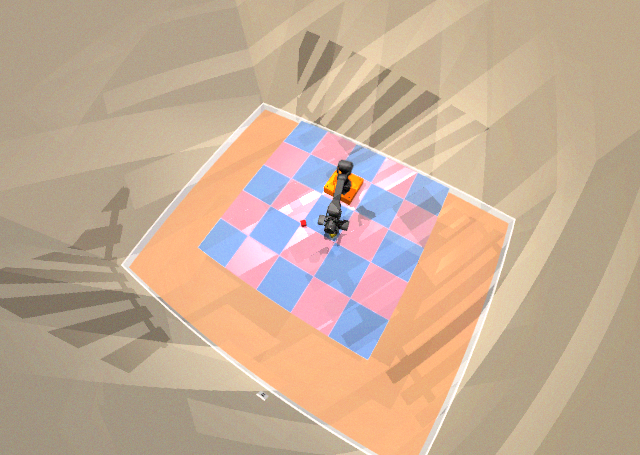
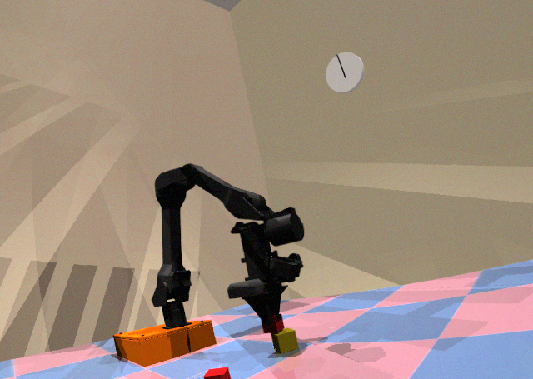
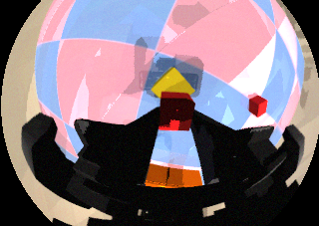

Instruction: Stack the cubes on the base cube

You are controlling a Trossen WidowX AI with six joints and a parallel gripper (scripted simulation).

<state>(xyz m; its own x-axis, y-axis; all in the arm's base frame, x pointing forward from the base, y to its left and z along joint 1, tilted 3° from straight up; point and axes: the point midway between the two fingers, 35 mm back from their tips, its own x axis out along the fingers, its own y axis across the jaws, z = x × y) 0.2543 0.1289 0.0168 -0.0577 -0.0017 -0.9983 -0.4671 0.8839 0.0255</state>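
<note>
My gripper tip is now 20 mm short of the yellow base cube, 10 mm to the right of it and 40 mm above it.
</note>
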